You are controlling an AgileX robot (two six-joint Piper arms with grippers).
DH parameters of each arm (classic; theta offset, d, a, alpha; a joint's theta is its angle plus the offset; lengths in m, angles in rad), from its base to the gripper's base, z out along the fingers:
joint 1: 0 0.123 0 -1.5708
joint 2: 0.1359 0 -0.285 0
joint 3: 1.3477 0 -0.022 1.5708
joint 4: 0 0.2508 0 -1.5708
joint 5: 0 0 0.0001 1.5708
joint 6: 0 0.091 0 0
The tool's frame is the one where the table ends.
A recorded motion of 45 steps. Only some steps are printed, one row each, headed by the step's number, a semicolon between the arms.
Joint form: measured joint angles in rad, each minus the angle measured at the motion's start. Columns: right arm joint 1, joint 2, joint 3, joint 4, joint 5, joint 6; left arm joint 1, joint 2, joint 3, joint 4, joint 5, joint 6.
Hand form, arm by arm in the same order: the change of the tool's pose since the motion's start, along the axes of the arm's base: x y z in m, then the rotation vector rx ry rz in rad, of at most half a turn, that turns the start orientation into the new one. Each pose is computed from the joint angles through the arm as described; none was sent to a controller.
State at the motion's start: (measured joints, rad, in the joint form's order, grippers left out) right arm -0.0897 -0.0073 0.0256 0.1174 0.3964 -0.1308; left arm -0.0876 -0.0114 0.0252 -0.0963 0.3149 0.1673
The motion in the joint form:
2: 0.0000 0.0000 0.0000 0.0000 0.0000 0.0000; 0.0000 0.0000 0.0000 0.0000 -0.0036 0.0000
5: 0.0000 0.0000 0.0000 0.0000 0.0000 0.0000; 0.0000 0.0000 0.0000 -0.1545 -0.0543 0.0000
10: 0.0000 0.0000 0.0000 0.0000 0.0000 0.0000; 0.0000 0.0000 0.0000 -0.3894 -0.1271 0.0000
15: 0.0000 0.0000 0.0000 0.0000 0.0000 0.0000; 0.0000 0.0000 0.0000 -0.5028 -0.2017 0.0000
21: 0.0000 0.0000 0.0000 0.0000 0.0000 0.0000; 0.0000 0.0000 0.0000 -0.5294 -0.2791 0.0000
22: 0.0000 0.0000 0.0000 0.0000 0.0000 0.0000; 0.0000 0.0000 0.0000 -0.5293 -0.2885 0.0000
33: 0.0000 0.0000 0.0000 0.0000 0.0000 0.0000; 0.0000 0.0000 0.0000 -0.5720 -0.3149 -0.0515
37: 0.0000 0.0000 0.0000 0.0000 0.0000 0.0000; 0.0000 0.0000 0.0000 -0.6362 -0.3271 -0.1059
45: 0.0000 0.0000 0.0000 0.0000 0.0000 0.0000; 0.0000 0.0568 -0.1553 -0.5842 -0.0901 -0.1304
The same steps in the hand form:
2: 0.0000 0.0000 0.0000 0.0000 0.0000 0.0000; 0.0001 0.0000 0.0003 -0.0003 -0.0036 0.0003
5: 0.0000 0.0000 0.0000 0.0000 0.0000 0.0000; 0.0007 -0.0032 0.0054 -0.1588 -0.0398 -0.0020
10: 0.0000 0.0000 0.0000 0.0000 0.0000 0.0000; 0.0015 -0.0054 0.0132 -0.3997 -0.0879 0.0081
15: 0.0000 0.0000 0.0000 0.0000 0.0000 0.0000; 0.0022 -0.0033 0.0198 -0.5197 -0.1467 0.0325
21: 0.0000 0.0000 0.0000 0.0000 0.0000 0.0000; 0.0026 0.0005 0.0257 -0.5529 -0.2166 0.0609
22: 0.0000 0.0000 0.0000 0.0000 0.0000 0.0000; 0.0026 0.0010 0.0264 -0.5536 -0.2255 0.0643
33: 0.0000 0.0000 0.0000 0.0000 0.0000 0.0000; 0.0027 0.0024 0.0283 -0.6492 -0.2379 0.0813
37: 0.0000 0.0000 0.0000 0.0000 0.0000 0.0000; 0.0027 0.0032 0.0292 -0.7679 -0.2330 0.0952
45: 0.0000 0.0000 0.0000 0.0000 0.0000 0.0000; -0.0018 -0.0100 0.0615 -0.7249 -0.1028 -0.0197

